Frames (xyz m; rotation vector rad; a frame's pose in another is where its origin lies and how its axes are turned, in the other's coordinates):
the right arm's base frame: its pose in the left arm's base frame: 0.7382 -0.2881 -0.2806 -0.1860 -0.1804 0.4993
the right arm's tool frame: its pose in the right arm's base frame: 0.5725 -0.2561 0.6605 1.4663 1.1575 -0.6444
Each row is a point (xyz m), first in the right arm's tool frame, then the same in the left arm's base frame.
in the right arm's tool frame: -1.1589 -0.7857 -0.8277
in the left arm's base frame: -0.2835 -0.3511 1.1045
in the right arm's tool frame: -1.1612 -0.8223 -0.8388
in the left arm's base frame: -0.3156 -0.3644 1.0884
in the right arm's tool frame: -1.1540 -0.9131 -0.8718
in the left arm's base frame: -0.3940 -0.3891 1.0371
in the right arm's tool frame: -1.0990 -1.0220 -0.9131
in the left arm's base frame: -0.4719 -0.4020 0.9354
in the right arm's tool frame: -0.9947 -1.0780 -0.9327
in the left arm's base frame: -0.4827 -0.3848 0.8171
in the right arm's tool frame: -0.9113 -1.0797 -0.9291
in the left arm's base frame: -0.4504 -0.3609 0.7439
